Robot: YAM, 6 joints.
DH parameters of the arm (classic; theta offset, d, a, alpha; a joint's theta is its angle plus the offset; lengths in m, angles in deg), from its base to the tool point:
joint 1: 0 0.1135 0.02 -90
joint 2: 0 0 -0.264 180
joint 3: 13.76 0 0.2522 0
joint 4: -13.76 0 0.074 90
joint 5: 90 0 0 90
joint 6: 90 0.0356 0 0
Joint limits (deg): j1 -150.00..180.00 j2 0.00..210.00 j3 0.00..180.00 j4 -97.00..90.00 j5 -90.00..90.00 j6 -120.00..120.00
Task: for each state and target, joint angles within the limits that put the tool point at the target. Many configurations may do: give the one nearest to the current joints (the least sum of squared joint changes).
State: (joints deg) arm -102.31 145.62 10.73 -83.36 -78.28 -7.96
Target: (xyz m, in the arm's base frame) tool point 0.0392 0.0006 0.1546
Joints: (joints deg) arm -54.61 136.53 0.00 -97.00 -65.15 -7.96
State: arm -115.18 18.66 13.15 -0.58 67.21 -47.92
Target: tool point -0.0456 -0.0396 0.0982
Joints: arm -103.92 22.19 0.01 -50.49 77.33 -47.92
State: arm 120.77 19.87 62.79 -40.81 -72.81 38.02
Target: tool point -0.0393 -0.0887 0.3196
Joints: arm 87.24 0.00 57.75 -81.98 -79.26 38.02
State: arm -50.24 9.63 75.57 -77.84 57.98 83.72
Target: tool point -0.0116 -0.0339 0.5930
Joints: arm -52.46 53.15 113.67 -44.69 56.99 83.72
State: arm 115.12 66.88 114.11 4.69 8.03 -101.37
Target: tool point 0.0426 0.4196 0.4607
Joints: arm 85.04 101.53 105.15 3.33 9.97 -101.37
